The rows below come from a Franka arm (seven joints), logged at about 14 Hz.
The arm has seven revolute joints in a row. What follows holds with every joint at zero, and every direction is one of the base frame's. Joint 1 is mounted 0.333 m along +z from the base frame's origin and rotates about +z. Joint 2 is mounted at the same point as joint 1 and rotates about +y. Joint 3 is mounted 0.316 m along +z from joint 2 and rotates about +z. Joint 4 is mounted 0.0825 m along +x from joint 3 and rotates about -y. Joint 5 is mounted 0.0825 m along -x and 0.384 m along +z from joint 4 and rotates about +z. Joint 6 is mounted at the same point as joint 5 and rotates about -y. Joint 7 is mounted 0.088 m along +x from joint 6 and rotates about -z. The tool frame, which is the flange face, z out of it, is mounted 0.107 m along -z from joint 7; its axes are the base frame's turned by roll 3.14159, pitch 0 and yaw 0 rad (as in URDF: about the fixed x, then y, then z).
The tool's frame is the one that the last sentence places.
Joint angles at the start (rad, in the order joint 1, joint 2, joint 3, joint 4, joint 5, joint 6, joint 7): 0.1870, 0.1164, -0.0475, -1.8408, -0.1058, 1.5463, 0.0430
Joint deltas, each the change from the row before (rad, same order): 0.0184, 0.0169, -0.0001, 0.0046, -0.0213, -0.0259, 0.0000; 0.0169, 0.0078, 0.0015, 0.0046, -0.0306, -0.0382, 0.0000; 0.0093, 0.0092, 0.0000, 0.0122, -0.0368, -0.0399, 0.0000; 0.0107, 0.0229, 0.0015, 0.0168, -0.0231, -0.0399, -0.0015; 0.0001, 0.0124, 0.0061, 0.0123, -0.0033, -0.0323, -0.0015; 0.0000, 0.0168, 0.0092, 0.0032, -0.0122, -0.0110, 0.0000; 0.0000, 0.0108, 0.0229, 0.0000, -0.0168, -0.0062, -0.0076
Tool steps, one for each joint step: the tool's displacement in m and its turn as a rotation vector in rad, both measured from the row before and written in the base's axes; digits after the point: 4 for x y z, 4 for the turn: -0.0016, 0.0073, -0.0079, -0.0270, 0.0344, 0.0235; -0.0040, 0.0055, -0.0029, -0.0369, 0.0354, 0.0251; -0.0016, 0.0001, -0.0001, -0.0430, 0.0291, 0.0170; 0.0000, 0.0035, -0.0056, -0.0327, 0.0400, 0.0148; -0.0011, 0.0022, -0.0021, -0.0107, 0.0304, 0.0020; 0.0002, 0.0033, -0.0076, -0.0158, 0.0216, 0.0116; -0.0014, 0.0096, -0.0056, -0.0109, 0.0167, 0.0338
